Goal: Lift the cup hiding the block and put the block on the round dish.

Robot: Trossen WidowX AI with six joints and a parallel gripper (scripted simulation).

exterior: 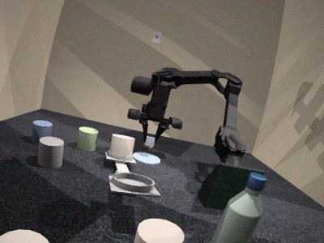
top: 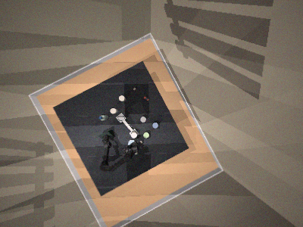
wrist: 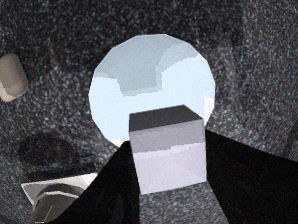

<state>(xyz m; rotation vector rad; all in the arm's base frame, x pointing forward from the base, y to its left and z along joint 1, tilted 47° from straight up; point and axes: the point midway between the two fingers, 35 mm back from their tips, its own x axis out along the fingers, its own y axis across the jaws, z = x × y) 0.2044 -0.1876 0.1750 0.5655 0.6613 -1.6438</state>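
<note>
Right now the round pale blue dish is 60 mm below my gripper tip. Also, from my gripper tip: white balance (230 mm to the left, 90 mm ahead, 40 mm below); then grey block (right at my gripper tip); then white balance beam (230 mm to the left, 90 mm ahead, 30 mm below).
</note>
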